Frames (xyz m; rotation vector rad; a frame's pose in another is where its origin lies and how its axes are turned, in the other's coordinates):
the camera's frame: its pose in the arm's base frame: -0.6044 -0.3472 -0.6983 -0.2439 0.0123 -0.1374
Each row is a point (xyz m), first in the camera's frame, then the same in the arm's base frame.
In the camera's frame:
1: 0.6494 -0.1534 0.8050
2: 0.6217 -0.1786 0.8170
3: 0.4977 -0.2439 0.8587
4: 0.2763 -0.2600 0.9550
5: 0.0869 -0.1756 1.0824
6: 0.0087 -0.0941 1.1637
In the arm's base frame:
1: 0.0415 -0.3906 0.1228
2: 0.0110 -0.4081 0.1404
3: -0.1194 -0.4439 0.1961
4: -0.3381 -0.4059 0.2925
5: -0.5107 -0.2682 0.3948
6: -0.5749 -0.1597 0.4537

